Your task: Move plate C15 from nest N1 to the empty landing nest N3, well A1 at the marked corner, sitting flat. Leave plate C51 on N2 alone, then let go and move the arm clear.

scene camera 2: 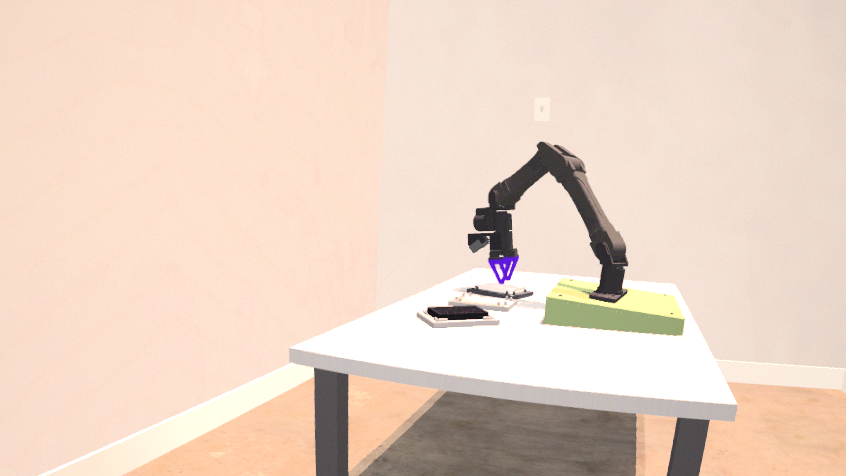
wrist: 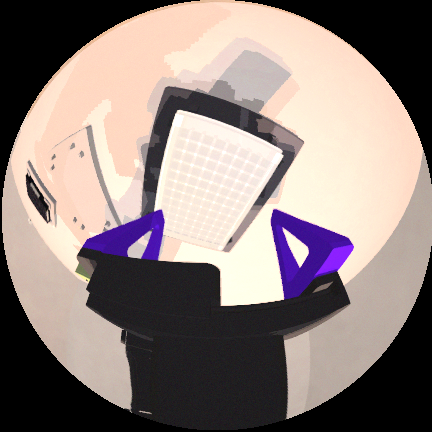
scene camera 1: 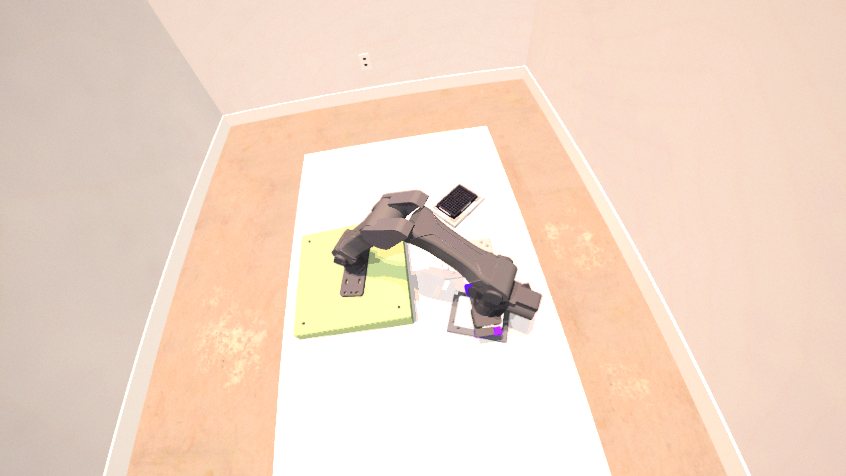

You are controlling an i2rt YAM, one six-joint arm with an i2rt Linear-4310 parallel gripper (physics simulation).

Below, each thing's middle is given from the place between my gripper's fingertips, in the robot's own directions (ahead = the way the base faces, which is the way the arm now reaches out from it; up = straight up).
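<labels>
Positions relative to my hand: black gridded tray (scene camera 1: 460, 198) 42 cm to the left, 5 cm behind, 2 cm below; translucent white gridded plate (wrist: 211, 173) 1 cm to the left, 1 cm ahead, 2 cm below.
</labels>
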